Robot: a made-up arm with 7 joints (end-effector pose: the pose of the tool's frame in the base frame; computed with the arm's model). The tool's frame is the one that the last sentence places.
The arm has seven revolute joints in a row. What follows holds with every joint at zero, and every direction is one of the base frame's.
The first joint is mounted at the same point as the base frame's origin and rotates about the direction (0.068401, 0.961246, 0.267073), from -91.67 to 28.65 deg.
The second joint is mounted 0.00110 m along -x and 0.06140 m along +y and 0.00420 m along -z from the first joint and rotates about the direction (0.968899, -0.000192, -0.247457), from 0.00 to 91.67 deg.
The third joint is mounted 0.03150 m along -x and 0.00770 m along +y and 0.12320 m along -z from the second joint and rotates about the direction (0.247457, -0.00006, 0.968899), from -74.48 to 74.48 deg.
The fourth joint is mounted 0.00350 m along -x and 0.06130 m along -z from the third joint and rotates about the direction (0.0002, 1, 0.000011), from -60.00 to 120.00 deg.
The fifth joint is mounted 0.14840 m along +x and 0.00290 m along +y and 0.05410 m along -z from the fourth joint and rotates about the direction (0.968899, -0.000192, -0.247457), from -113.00 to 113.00 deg.
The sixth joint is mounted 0.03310 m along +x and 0.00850 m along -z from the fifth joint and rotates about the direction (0.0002, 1, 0.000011), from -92.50 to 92.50 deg.
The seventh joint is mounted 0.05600 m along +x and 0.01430 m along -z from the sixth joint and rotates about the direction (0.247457, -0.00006, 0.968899), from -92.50 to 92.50 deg.
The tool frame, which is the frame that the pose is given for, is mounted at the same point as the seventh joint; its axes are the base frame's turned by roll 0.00, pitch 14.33 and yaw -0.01 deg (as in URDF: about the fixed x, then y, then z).
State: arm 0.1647 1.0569 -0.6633 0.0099 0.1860 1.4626 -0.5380
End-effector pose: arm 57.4 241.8 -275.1 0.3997 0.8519 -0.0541 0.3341
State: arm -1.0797 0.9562 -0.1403 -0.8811 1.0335 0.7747 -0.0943
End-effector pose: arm 158.7 46.2 137.2 0.5359 -0.4984 0.3723 0.5708
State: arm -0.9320 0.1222 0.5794 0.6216 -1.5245 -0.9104 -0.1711
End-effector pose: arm 347.4 181.5 -159.8 -0.6016 -0.4398 0.3649 0.5581
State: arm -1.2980 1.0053 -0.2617 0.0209 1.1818 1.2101 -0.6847
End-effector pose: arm 292.3 155.4 152.7 0.5325 0.1044 0.4387 0.7163
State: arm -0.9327 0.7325 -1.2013 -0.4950 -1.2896 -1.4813 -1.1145
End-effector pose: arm 197.9 -28.0 -62.2 -0.2545 -0.6238 -0.6529 0.3463
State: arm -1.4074 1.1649 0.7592 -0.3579 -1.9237 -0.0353 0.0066
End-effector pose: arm 43.9 202.7 246.4 -0.2446 -0.7259 -0.4151 0.4908
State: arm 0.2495 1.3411 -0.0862 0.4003 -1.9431 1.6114 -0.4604
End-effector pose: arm 85.3 308.1 -184.7 -0.5430 0.7107 -0.0581 0.4435
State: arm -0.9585 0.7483 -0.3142 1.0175 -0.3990 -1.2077 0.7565
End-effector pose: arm 351.5 213.0 -103.4 0.0545 -0.4799 0.2874 0.8271
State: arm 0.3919 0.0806 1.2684 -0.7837 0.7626 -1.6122 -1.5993
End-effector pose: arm 23.4 188.1 -59.0 0.7986 0.3498 -0.4503 0.1927
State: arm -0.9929 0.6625 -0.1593 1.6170 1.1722 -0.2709 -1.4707
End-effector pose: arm 296.0 276.1 -252.5 0.2766 0.7192 -0.5394 0.3396
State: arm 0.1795 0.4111 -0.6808 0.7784 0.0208 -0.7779 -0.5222
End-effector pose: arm -10.7 96.5 -384.7 0.0530 0.2879 -0.5640 0.7722
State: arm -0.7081 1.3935 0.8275 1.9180 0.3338 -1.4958 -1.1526
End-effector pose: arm 118.8 423.5 -73.2 0.4946 0.0472 -0.1639 0.8522
